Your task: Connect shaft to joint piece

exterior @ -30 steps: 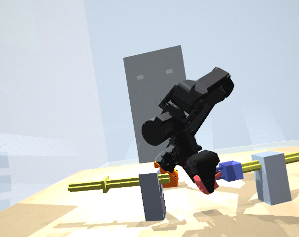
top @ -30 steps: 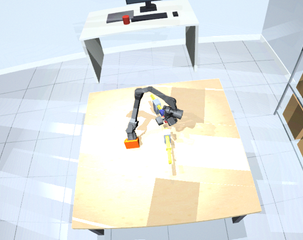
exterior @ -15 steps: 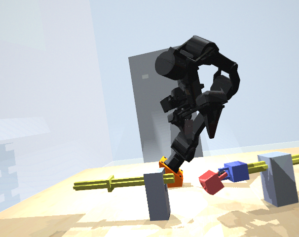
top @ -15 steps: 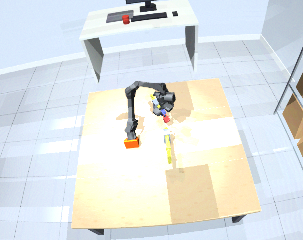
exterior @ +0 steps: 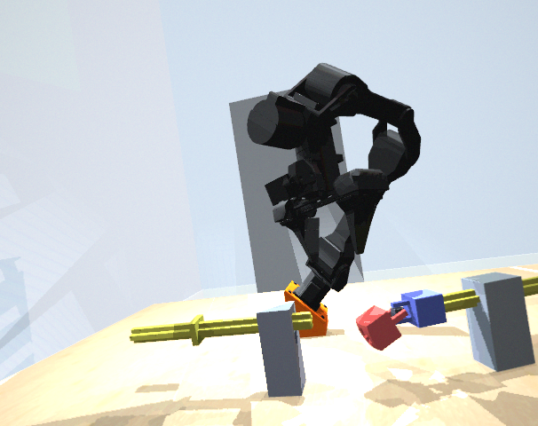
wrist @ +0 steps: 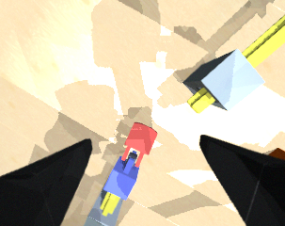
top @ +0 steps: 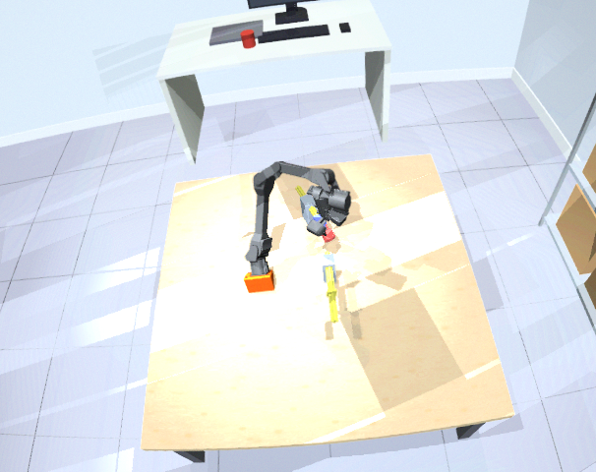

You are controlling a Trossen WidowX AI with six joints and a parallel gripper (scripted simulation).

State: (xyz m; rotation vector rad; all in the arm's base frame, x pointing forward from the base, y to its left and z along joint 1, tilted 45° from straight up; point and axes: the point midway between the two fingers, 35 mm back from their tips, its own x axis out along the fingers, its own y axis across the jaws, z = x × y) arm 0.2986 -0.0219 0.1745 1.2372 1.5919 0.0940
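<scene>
Right now my gripper tip is 2 cm past the red joint piece, 4 cm to the right of it and 10 cm above it.
</scene>
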